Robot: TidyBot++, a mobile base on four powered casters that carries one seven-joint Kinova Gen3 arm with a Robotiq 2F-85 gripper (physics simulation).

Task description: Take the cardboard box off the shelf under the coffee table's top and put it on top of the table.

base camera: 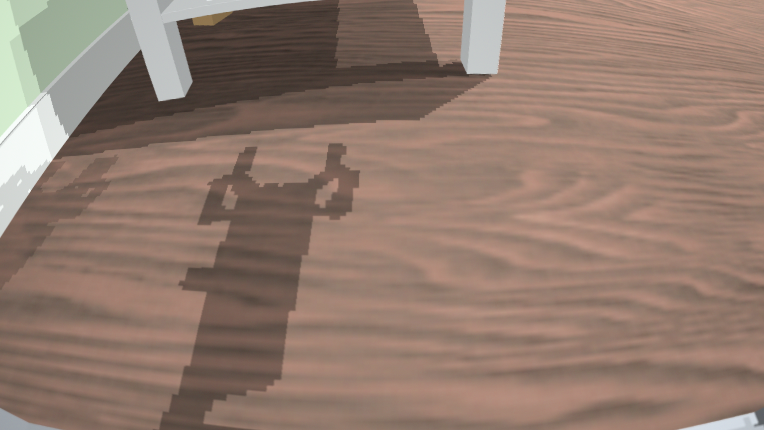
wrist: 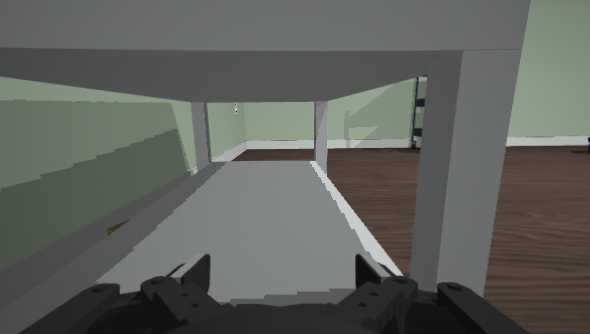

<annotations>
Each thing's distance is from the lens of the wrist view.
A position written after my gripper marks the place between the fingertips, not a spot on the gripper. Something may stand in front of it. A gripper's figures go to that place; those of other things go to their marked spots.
my gripper (wrist: pixel 283 270): 0.16 m
coffee table (wrist: pixel 278 232): 0.46 m
</annotations>
